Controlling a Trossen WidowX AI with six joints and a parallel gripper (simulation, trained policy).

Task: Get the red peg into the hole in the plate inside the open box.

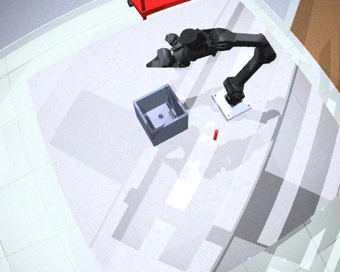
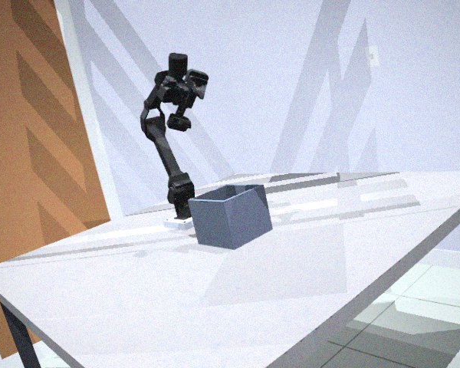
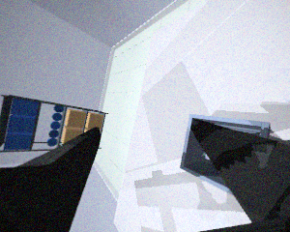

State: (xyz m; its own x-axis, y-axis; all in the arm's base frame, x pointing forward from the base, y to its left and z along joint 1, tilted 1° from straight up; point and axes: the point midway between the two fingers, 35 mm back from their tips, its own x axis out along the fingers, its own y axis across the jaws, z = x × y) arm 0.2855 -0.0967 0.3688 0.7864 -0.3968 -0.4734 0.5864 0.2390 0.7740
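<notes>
The red peg lies 140 mm behind my gripper tip, 210 mm to the left of it and 340 mm below it. From my gripper tip the other things lie so: pale plate 10 mm ahead, 40 mm to the left, 330 mm below.
</notes>
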